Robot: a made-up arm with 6 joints. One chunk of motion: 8 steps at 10 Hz.
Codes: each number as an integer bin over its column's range. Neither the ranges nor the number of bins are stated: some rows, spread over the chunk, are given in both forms.
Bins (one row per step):
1: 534 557 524 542 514 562
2: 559 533 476 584 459 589
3: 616 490 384 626 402 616
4: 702 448 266 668 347 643
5: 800 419 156 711 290 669
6: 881 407 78 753 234 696
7: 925 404 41 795 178 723
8: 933 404 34 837 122 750
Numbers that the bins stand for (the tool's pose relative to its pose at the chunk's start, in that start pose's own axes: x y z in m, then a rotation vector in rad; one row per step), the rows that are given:
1: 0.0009 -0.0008 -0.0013 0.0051 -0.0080 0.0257
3: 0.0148 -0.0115 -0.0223 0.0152 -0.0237 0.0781
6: 0.0599 -0.0248 -0.0683 0.0305 -0.0472 0.1558
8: 0.0688 -0.0253 -0.0749 0.0405 -0.0629 0.2082
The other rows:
2: 0.0051 -0.0046 -0.0085 0.0102 -0.0157 0.0519
4: 0.0295 -0.0182 -0.0401 0.0202 -0.0314 0.1043
5: 0.0461 -0.0229 -0.0566 0.0254 -0.0394 0.1296
7: 0.0674 -0.0253 -0.0738 0.0355 -0.0551 0.1820

